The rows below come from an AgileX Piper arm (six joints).
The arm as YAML. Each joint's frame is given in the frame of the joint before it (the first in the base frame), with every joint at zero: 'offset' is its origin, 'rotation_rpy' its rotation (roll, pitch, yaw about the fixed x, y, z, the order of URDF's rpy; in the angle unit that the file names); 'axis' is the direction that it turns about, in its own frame. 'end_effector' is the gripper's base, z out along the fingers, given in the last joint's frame.
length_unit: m
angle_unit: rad
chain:
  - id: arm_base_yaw
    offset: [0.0, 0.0, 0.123]
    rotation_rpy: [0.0, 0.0, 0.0]
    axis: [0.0, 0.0, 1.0]
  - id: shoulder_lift
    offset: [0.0, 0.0, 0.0]
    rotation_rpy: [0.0, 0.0, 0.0]
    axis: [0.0, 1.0, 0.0]
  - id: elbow
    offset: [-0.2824, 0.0, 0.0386]
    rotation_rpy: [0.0, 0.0, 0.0]
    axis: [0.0, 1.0, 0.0]
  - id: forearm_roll
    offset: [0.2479, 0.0, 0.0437]
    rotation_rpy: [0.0, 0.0, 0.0]
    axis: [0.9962, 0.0, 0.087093]
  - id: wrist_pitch
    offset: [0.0, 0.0, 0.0]
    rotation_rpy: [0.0, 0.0, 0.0]
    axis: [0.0, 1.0, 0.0]
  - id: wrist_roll
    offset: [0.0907, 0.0, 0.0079]
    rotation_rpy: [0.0, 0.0, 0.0]
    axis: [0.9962, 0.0, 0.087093]
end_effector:
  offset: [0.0, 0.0, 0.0]
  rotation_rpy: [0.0, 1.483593, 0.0]
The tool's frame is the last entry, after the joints.
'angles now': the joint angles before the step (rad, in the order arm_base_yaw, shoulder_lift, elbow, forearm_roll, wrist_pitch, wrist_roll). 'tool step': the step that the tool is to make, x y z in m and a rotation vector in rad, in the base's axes. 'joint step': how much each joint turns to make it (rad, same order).
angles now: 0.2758 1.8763 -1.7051 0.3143 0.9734 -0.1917
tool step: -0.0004 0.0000 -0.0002 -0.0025 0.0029 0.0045
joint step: 0.0001 -0.0001 0.0001 0.0001 0.0046 -0.0036
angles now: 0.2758 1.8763 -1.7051 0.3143 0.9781 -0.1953
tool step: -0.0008 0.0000 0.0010 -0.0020 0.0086 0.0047
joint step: -0.0001 0.0001 -0.0056 0.0001 0.0151 -0.0001
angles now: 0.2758 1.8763 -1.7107 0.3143 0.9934 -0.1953
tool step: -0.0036 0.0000 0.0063 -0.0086 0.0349 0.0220
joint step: -0.0001 0.0001 -0.0311 0.0001 0.0705 -0.0004
